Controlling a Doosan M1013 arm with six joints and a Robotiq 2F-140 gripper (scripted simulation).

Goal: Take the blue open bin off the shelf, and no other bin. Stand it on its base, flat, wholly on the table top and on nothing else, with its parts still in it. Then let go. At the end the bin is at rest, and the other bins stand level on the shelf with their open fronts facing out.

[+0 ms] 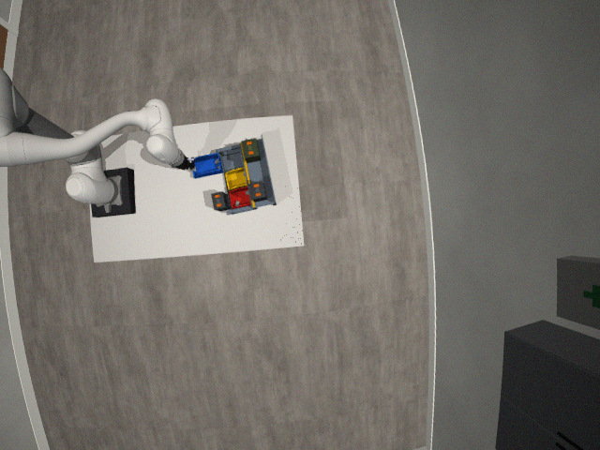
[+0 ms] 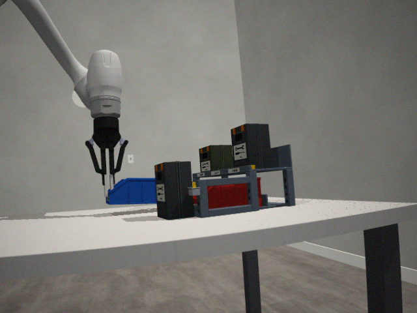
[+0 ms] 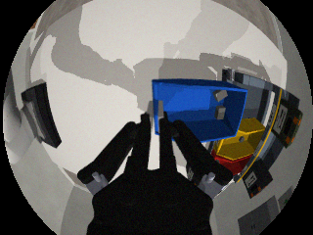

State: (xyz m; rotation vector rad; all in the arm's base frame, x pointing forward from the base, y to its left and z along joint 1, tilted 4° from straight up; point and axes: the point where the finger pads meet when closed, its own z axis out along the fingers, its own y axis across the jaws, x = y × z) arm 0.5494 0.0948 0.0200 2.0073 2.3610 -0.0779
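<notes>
The blue open bin lies 80 mm ahead of my hand, 20 mm below it and 10 mm to the left of it. Round my hand: yellow bin: 280 mm ahead, 70 mm to the right, 40 mm below; then green box: 350 mm ahead, 60 mm to the left, 60 mm above; then red bin: 290 mm ahead, 180 mm to the right, 40 mm below.
</notes>
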